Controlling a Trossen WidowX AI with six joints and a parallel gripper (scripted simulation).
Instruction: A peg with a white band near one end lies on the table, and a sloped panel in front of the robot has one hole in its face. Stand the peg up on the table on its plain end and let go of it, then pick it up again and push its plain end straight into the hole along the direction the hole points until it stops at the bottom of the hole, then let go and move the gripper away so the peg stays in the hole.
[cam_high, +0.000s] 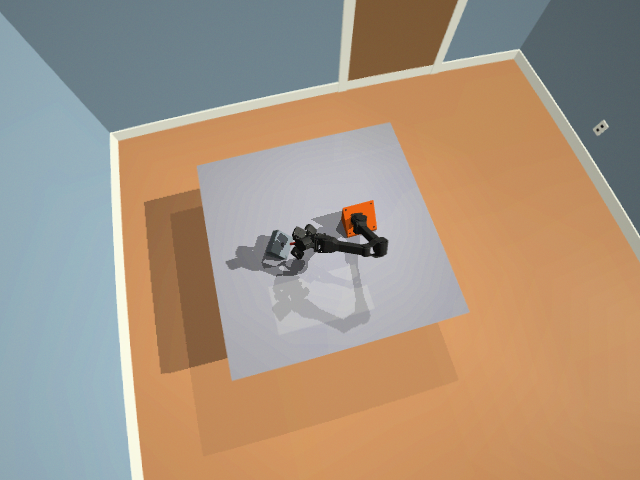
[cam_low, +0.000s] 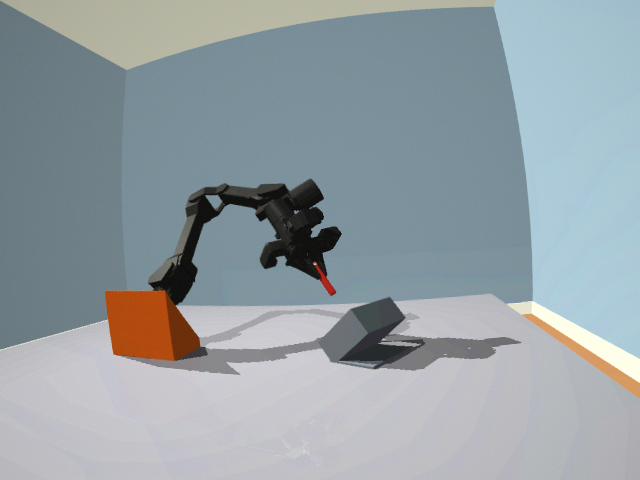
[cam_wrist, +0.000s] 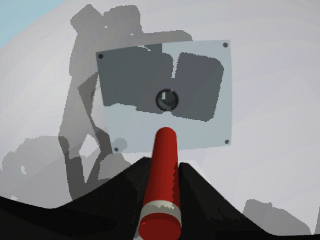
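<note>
Now: gripper tip 80 mm short of the grey sloped panel, 40 mm to the left of it and 100 mm above it. The rest, counted from my gripper tip: red peg: 10 mm behind, 10 mm to the left, 10 mm above.
</note>
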